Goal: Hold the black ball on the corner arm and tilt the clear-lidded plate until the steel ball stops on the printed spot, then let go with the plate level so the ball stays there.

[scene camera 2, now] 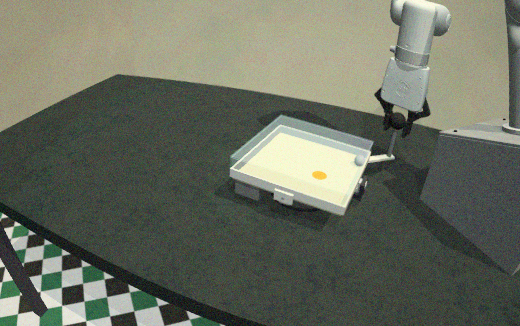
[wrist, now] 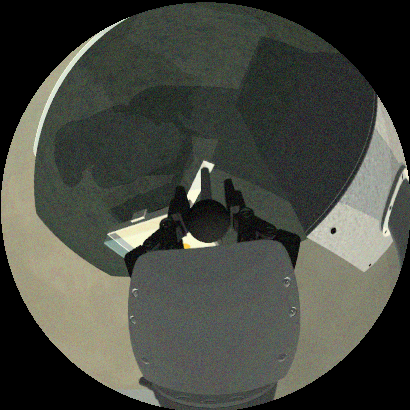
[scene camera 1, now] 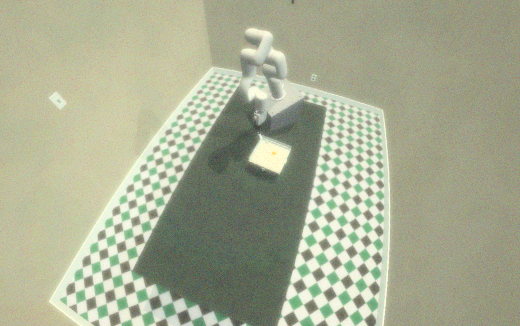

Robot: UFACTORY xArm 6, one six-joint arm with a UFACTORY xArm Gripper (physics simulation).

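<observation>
My gripper (scene camera 2: 397, 127) (wrist: 205, 192) is shut on the black ball (scene camera 2: 398, 120) (wrist: 208, 221), which sits on an upright rod at the outer end of the white corner arm (scene camera 2: 381, 159) (wrist: 196, 190). The white plate (scene camera 1: 262, 161) (scene camera 2: 280, 155) (wrist: 145, 232) has clear walls and stands above the table on its mount. Its exact tilt is hard to tell. The steel ball (scene camera 2: 359, 160) lies inside by the wall, close to the corner with the arm. The orange printed spot (scene camera 1: 274, 153) (scene camera 2: 319, 175) (wrist: 187, 246) is apart from it, nearer the plate's front right side.
The grey robot base block (scene camera 1: 286, 114) (scene camera 2: 470, 185) (wrist: 350, 245) stands to the right of the plate in scene camera 2. A small knob (scene camera 2: 362, 187) sticks out at the plate's right side, and a white tab (scene camera 2: 283, 196) at its front. The dark table (scene camera 2: 150, 150) lies under everything.
</observation>
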